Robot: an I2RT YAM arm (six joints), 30 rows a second.
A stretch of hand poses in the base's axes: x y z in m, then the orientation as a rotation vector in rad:
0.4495 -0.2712 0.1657 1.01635 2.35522 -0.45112
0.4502 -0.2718 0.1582 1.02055 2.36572 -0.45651
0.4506 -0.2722 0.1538 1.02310 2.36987 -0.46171
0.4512 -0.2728 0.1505 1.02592 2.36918 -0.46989
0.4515 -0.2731 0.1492 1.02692 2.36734 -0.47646
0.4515 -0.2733 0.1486 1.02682 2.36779 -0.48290
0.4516 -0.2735 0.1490 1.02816 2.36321 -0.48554
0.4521 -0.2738 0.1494 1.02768 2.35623 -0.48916
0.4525 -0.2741 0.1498 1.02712 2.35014 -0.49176
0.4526 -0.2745 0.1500 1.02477 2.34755 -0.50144
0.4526 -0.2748 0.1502 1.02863 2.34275 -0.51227
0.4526 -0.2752 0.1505 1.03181 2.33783 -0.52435
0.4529 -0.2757 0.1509 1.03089 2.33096 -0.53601
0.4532 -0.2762 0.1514 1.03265 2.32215 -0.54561
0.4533 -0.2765 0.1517 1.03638 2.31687 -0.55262
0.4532 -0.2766 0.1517 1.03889 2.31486 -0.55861
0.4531 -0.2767 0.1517 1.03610 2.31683 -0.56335
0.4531 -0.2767 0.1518 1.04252 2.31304 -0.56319
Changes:
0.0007 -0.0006 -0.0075 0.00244 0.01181 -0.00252
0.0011 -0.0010 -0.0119 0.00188 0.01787 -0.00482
0.0017 -0.0016 -0.0152 -0.00230 0.02106 -0.00869
0.0020 -0.0019 -0.0165 -0.00658 0.02233 -0.01111
0.0020 -0.0021 -0.0171 -0.01019 0.02534 -0.01239
0.0021 -0.0023 -0.0167 -0.01318 0.02275 -0.01461
0.0026 -0.0026 -0.0163 -0.01831 0.01824 -0.01616
0.0030 -0.0029 -0.0159 -0.02251 0.01405 -0.01730
0.0031 -0.0033 -0.0157 -0.02999 0.01550 -0.01821
0.0031 -0.0036 -0.0155 -0.03703 0.01660 -0.02407
0.0031 -0.0040 -0.0152 -0.04505 0.01805 -0.02976
0.0034 -0.0045 -0.0148 -0.05496 0.01707 -0.03282
0.0037 -0.0050 -0.0143 -0.06361 0.01405 -0.03763
0.0038 -0.0053 -0.0140 -0.06864 0.01325 -0.04267
0.0037 -0.0054 -0.0140 -0.07211 0.01457 -0.04610
0.0036 -0.0055 -0.0140 -0.07493 0.01783 -0.04489
0.0036 -0.0055 -0.0139 -0.07431 0.01563 -0.04996

